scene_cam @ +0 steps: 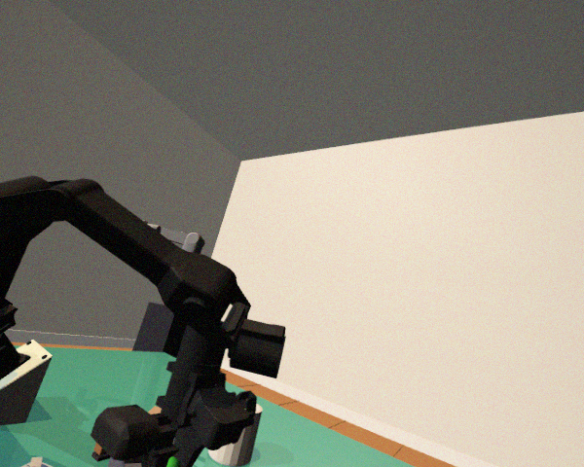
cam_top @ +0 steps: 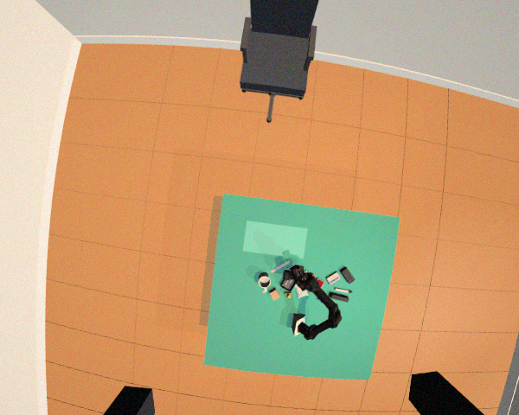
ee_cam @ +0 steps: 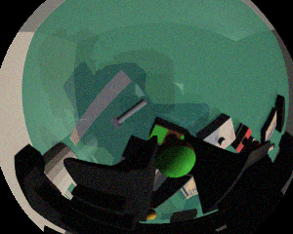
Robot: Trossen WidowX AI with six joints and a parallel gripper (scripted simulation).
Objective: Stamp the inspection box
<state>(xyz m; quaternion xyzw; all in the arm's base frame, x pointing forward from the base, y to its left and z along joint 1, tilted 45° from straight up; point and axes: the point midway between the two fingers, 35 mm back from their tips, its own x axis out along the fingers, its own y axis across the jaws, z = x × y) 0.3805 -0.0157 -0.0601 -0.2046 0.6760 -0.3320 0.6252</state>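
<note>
Right now my gripper tip is 110 mm past the red ink pad, 170 mm to the left of it and 30 mm above it. From my gripper tip the other things lie so: striped card 140 mm behind, 50 mm to the right, 30 mm below; dark tray 70 mm behind, 40 mm to the left, 20 mm below; red-knobbed stamp 40 mm behind, 120 mm to the right, 10 mm below.
</note>
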